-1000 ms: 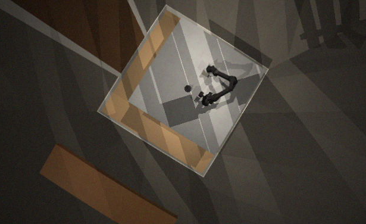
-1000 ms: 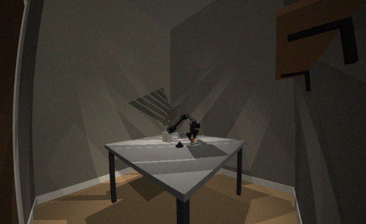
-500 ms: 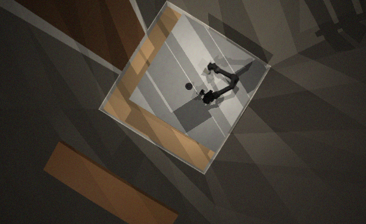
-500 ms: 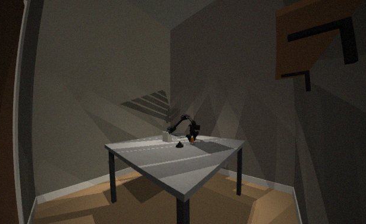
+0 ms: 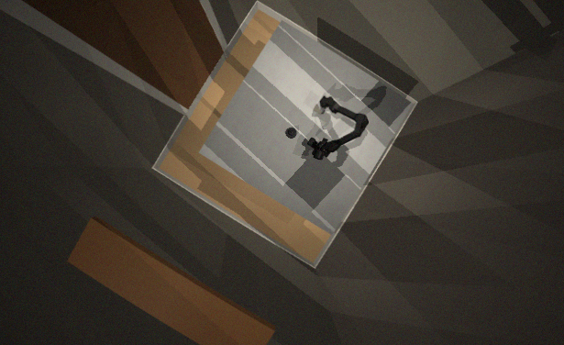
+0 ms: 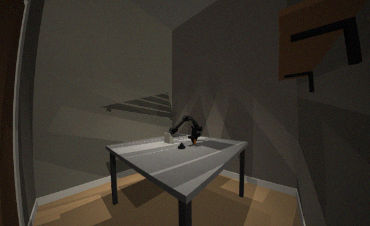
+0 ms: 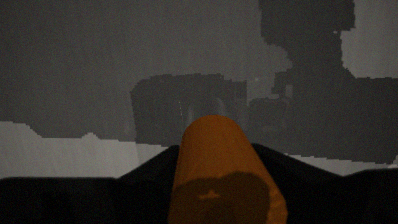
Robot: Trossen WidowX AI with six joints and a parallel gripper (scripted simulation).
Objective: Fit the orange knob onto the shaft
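Now: the dark round pedestal 24 cm to the right of my gripper tip, 3 cm ahead of it and 2 cm above it. Also, from my gripper tip: orange knob: 2 cm above.
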